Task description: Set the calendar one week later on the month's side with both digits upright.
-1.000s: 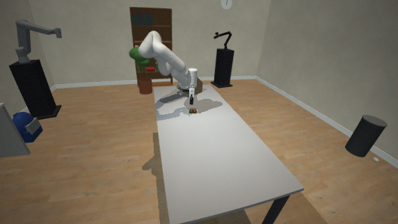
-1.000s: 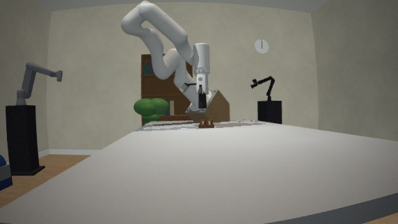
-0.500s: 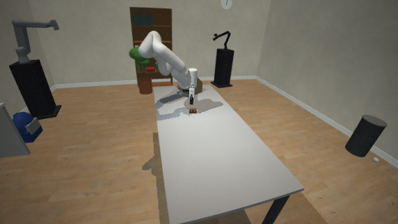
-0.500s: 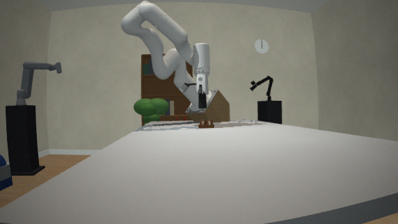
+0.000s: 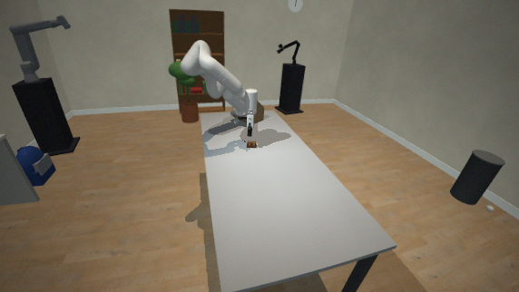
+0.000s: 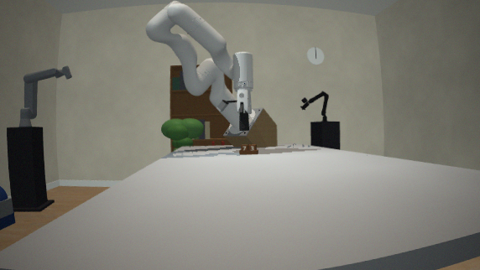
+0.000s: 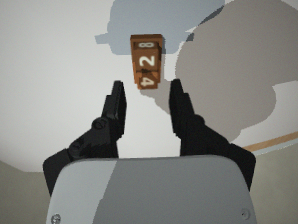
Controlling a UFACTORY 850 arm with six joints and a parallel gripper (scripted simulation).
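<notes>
The brown cube lies 9 cm below my hand. Round my hand: tray: 11 cm below, 2 cm to the left, 1 cm ahead.
</notes>
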